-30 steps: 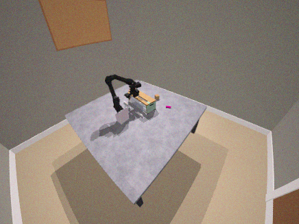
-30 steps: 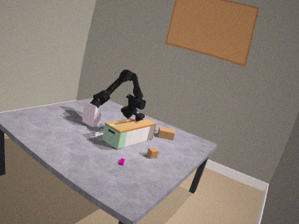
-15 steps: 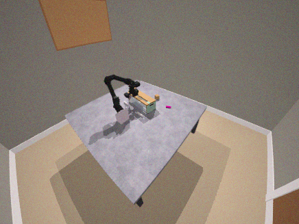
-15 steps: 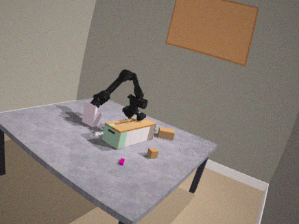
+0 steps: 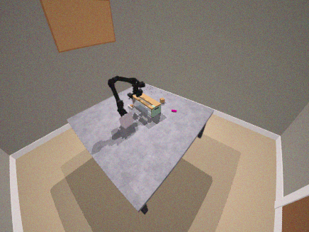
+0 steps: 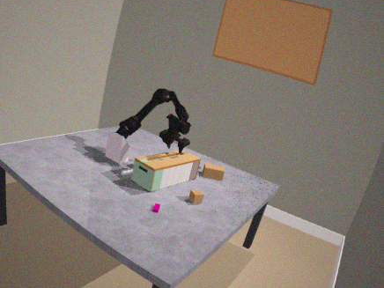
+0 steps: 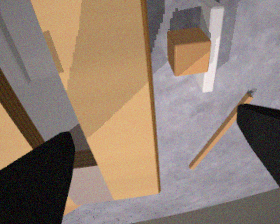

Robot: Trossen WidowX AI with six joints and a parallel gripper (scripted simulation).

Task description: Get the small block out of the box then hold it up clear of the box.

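The tan block lies 11 cm below my gripper tip, 4 cm behind it and 3 cm to the left of it. The rest, counted from my gripper tip: magenta piece: 45 cm to the right, 19 cm ahead, 12 cm below; box: 13 cm to the right, 7 cm below, 1 cm ahead.
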